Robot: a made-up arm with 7 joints.
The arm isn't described. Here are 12 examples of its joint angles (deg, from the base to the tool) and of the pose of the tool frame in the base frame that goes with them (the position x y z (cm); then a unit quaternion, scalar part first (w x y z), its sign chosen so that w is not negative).
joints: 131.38 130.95 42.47 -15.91 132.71 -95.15 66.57
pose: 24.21 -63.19 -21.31 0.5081 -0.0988 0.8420 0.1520
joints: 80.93 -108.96 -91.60 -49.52 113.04 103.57 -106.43
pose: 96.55 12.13 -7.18 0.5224 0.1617 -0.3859 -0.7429
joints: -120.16 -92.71 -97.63 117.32 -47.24 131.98 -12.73
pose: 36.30 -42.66 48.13 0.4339 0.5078 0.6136 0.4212
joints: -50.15 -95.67 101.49 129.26 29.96 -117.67 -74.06
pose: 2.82 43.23 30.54 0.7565 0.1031 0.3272 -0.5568
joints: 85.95 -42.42 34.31 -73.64 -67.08 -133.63 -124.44
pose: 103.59 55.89 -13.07 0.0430 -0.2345 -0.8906 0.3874
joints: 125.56 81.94 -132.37 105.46 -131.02 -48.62 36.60
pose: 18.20 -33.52 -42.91 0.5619 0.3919 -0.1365 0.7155
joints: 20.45 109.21 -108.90 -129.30 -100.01 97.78 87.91
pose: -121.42 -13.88 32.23 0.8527 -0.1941 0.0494 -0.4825
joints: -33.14 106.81 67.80 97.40 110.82 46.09 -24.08
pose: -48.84 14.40 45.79 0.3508 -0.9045 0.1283 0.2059
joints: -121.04 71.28 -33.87 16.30 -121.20 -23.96 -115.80
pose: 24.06 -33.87 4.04 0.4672 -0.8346 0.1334 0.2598
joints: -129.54 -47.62 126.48 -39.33 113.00 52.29 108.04
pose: -62.52 37.94 85.56 0.5533 -0.7980 0.1070 -0.2133
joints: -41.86 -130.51 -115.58 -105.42 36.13 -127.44 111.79
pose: -99.67 -70.05 31.35 0.6631 0.3537 0.6585 0.0404
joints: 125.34 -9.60 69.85 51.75 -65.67 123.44 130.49
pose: -8.26 30.55 -76.04 0.9734 0.0217 -0.1885 -0.1285
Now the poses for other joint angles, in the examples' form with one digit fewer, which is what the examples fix.
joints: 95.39 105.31 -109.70 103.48 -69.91 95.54 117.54
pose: -0.4 41.3 -32.5 0.413 0.664 -0.622 0.050
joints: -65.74 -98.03 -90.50 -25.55 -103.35 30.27 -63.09
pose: -35.4 -31.0 -23.1 0.162 -0.268 -0.790 0.526
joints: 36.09 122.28 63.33 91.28 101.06 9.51 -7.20
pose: -47.6 -6.6 -25.0 0.241 -0.847 -0.326 -0.343
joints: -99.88 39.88 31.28 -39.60 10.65 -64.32 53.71
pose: 76.7 85.1 39.3 0.277 -0.668 0.611 -0.322
